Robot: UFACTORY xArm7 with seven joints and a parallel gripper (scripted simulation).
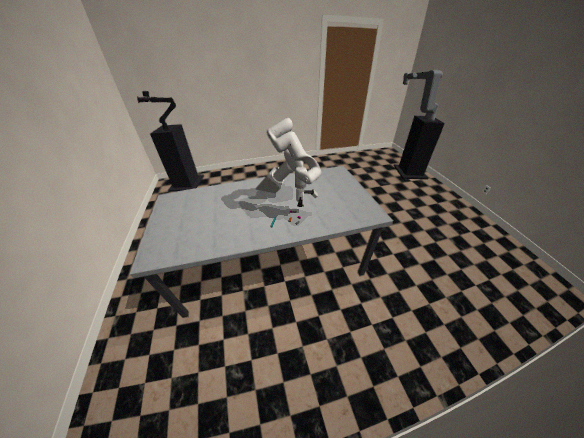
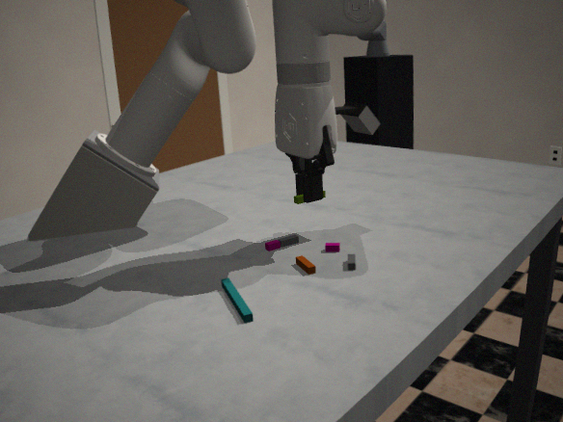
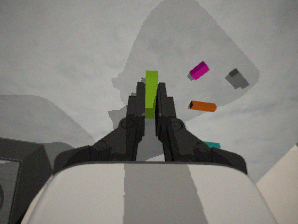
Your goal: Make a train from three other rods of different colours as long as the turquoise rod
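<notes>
The orange rod lies 90 mm ahead of my hand, 80 mm below it and 70 mm to the right of it. Also, from my hand: lime rod (20 mm below); turquoise rod (190 mm to the right, 110 mm ahead, 80 mm below).
</notes>
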